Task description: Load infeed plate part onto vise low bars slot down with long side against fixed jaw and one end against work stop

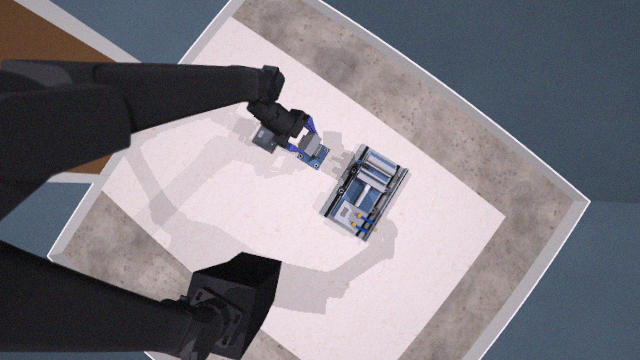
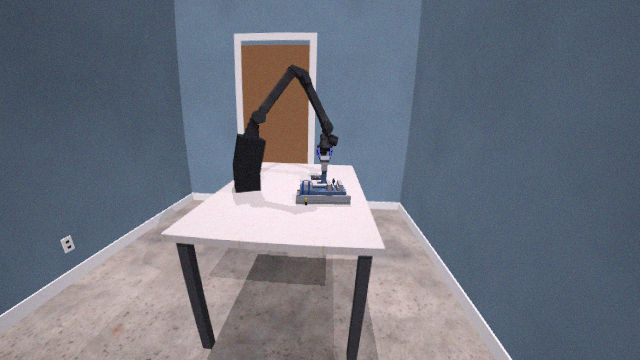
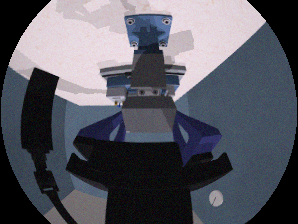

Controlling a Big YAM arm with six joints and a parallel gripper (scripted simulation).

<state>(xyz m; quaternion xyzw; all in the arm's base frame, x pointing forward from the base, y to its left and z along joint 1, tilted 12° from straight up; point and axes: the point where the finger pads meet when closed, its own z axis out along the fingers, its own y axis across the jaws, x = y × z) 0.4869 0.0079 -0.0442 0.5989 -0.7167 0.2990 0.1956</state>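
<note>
Now: the part 1 cm below my hand. The rest, counted from my hand: dark square plate 19 cm to the left, 18 cm below, 2 cm behind.
</note>
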